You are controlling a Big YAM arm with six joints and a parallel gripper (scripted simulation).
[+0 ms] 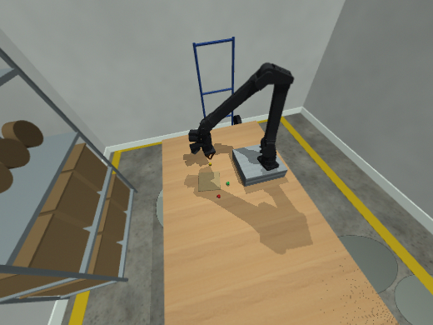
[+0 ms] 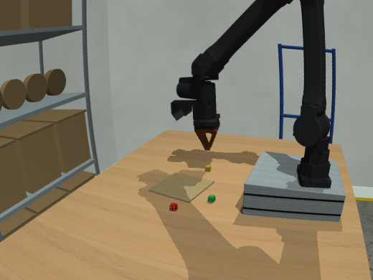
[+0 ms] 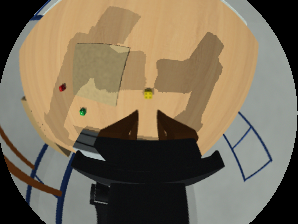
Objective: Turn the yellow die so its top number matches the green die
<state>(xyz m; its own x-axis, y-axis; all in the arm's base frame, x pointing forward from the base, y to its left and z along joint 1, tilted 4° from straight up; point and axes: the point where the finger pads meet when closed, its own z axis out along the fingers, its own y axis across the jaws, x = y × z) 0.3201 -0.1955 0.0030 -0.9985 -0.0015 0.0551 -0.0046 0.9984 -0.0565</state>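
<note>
My gripper is now 8 cm above the yellow die. Also, from my hand: red die: 4 cm ahead, 25 cm to the left, 8 cm below; green die: 5 cm behind, 19 cm to the left, 8 cm below; tan mat: 6 cm ahead, 12 cm to the left, 8 cm below.
</note>
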